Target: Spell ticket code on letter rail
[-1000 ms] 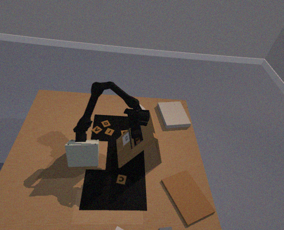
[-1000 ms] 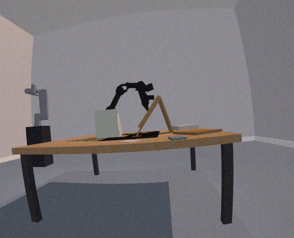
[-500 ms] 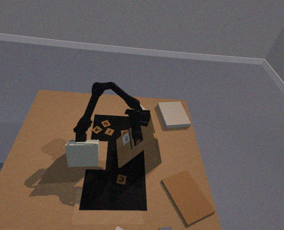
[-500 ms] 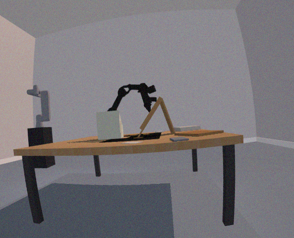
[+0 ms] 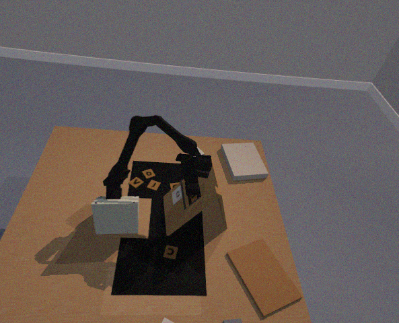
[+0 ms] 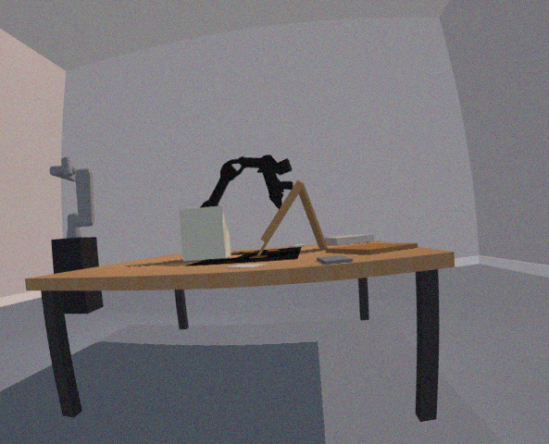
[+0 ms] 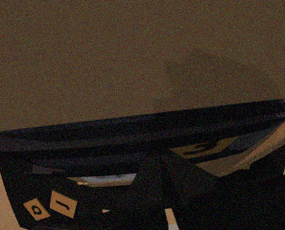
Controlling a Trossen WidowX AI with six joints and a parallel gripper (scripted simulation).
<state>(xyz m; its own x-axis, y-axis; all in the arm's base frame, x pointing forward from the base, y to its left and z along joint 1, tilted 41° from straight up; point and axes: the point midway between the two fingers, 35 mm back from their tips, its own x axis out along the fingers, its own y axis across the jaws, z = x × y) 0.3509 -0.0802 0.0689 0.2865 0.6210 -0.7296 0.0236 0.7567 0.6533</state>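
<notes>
Now: gripper tip 60 mm past the white ticket, 50 mm to the right of it and 90 mm above it. Round my gripper tip: letter tile 50 mm behind, 170 mm to the left, 180 mm below; flat wooden slab 280 mm ahead, 360 mm to the right, 180 mm below; black mat 160 mm behind, 10 mm to the right, 180 mm below.
</notes>
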